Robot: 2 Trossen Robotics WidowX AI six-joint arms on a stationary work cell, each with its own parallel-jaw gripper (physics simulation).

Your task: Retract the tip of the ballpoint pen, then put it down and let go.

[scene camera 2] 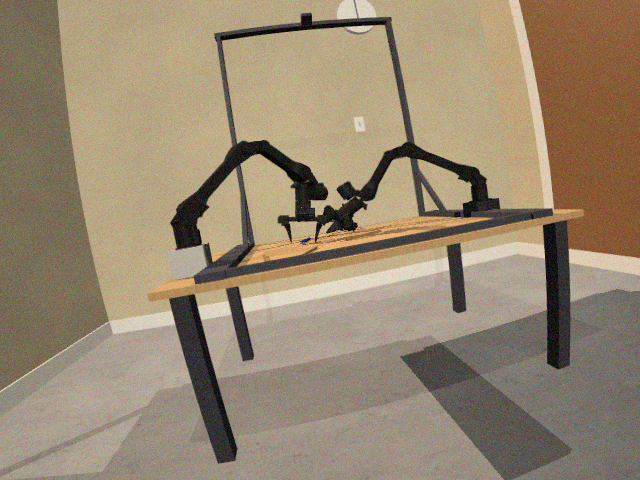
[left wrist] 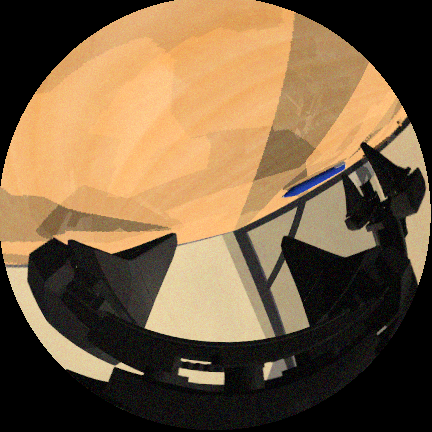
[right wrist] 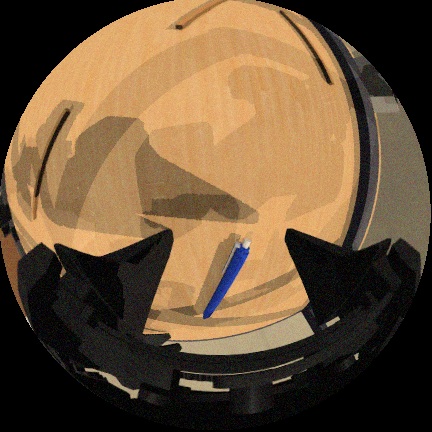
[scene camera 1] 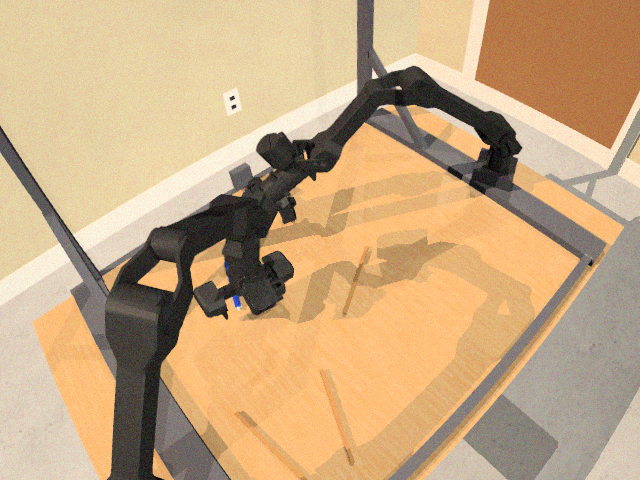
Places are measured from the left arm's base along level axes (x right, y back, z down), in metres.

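Where they show: left gripper, fingertip midpoint: [scene camera 2: 322,230] [left wrist: 230,240] [right wrist: 174,339]; right gripper, fingertip midpoint: [scene camera 2: 303,242] [left wrist: 351,160] [right wrist: 230,235] [scene camera 1: 246,308]; left arm's base, origin of the base link: [scene camera 2: 480,200] [scene camera 1: 496,163]; right arm's base, origin of the base link: [scene camera 2: 188,247].
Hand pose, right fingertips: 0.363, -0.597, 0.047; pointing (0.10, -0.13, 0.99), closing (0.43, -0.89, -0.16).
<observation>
Each offset is from my right fingertips to the centre of the thing, as dx, dy, dz. Level surfaces: height alone.
The blue ballpoint pen {+0.065, +0.041, +0.002} [scene camera 1: 236,301] [scene camera 2: 305,240] [left wrist: 315,181] [right wrist: 227,282] lies on the table, partly hidden by the right arm in scene camera 1. In the right wrist view its white button and clip end points up the picture; its blue tapered end points down, with no point visible sticking out. My right gripper [scene camera 2: 303,241] [left wrist: 351,160] [right wrist: 230,235] is open, pointing down low over the table, with its fingers on either side of the pen, holding nothing. My left gripper [scene camera 2: 342,229] [left wrist: 230,240] is open and empty, tilted, beside the right gripper.
Three thin wooden strips {-0.254, -0.111, +0.004} [scene camera 1: 338,415] {-0.166, +0.163, +0.004} [right wrist: 52,150] lie on the wooden table {dz +0.008} [scene camera 1: 403,351], apart from the pen. A dark metal frame [scene camera 1: 509,356] [right wrist: 367,145] runs along the table edges. The left forearm and right wrist are close together in scene camera 1.
</observation>
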